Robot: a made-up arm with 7 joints.
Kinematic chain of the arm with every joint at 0, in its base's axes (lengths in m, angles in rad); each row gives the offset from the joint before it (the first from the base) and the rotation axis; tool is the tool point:
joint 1: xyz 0 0 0.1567 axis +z
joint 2: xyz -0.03 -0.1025 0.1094 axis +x
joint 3: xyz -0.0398 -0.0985 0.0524 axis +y
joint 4: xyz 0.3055 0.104 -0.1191 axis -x
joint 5: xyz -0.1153 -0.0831 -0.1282 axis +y
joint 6: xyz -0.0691 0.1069 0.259 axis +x
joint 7: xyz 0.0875 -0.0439 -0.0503 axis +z
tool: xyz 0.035 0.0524 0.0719
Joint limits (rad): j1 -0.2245..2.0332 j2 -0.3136..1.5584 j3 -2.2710..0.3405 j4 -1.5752..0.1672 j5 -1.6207..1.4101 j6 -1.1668..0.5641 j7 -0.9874..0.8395
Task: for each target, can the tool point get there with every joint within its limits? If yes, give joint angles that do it. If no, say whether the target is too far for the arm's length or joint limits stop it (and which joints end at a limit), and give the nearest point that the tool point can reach.
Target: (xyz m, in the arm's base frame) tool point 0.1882 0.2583 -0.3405
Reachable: no: joint limits stop it (at a limit: joint 3, joint 5, joint 6, joint 7) | nearest point 0.1941 0.2664 -0.1154 | short by 0.225 m
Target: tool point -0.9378 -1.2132 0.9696
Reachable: no: too far | nearest point -0.3375 -0.5798 0.5596 | short by 0.964 m
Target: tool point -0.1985 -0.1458 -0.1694
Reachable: no: joint limits stop it (at a limit: joint 1, joint 4, joint 5, joint 7) | nearest point -0.1496 -0.1141 0.0476 | short by 0.225 m
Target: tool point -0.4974 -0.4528 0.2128
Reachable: no: joint limits stop it (at a limit: joint 1, joint 2, joint 3, joint 6, joint 7) | nearest point -0.4210 -0.4498 0.2397 | short by 0.081 m
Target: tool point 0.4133 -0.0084 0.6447
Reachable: yes | joints 1.0100 0.7879 -1.1883 -1.1773 1.1566 -0.7209 -0.2672
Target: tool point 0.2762 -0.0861 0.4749
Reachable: yes | joints 0.8947 0.8074 -0.7934 -0.0928 0.1863 -0.0936 0.3509
